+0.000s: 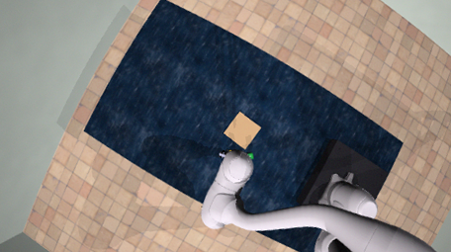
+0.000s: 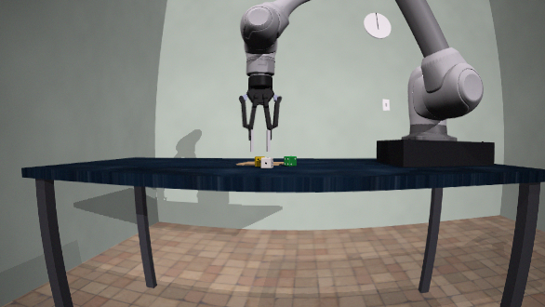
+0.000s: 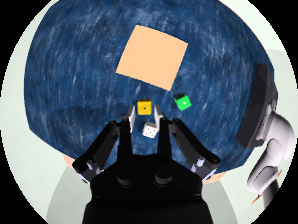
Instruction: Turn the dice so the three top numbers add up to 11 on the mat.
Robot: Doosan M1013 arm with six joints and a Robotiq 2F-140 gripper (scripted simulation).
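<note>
My gripper is now 60 mm above the yellow die. From my hand the other things lie so: white die: 60 mm to the left, 60 mm below, 30 mm behind; green die: 90 mm behind, 60 mm below, 30 mm to the right; tan mat: 130 mm to the right, 70 mm below.
</note>
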